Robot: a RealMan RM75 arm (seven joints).
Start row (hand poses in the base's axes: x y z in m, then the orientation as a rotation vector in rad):
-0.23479, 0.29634, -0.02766, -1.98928, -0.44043, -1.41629
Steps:
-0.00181, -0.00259, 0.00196, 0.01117, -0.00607, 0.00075
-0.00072, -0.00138, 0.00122, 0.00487, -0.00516, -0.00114
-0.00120, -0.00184, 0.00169, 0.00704, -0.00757, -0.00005
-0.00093, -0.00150, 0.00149, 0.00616, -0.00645, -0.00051
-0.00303, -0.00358, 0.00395, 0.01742, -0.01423, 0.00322
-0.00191, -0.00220, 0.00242, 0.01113, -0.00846, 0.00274
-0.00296, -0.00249, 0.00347, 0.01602, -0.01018, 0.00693
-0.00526, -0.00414, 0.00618, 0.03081, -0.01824, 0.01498
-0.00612, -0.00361, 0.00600, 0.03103, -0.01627, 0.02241
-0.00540, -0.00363, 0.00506, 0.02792, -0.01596, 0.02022
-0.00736, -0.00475, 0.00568, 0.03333, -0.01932, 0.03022
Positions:
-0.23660, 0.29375, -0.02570, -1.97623, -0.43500, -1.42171
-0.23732, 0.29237, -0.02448, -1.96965, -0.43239, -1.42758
-0.23852, 0.29053, -0.02279, -1.95928, -0.43015, -1.43515
-0.23945, 0.28903, -0.02130, -1.95052, -0.42768, -1.44185
-0.24248, 0.28545, -0.01735, -1.92606, -0.42314, -1.45357
-0.24439, 0.28325, -0.01493, -1.91050, -0.42056, -1.45987
-0.24735, 0.28076, -0.01146, -1.88799, -0.41859, -1.46485
-0.25261, 0.27662, -0.00528, -1.84483, -0.41558, -1.47160
-0.25873, 0.27301, 0.00072, -1.79946, -0.41774, -1.47095
-0.26413, 0.26938, 0.00578, -1.75780, -0.42025, -1.47117
-0.27149, 0.26463, 0.01146, -1.70527, -0.42812, -1.46689

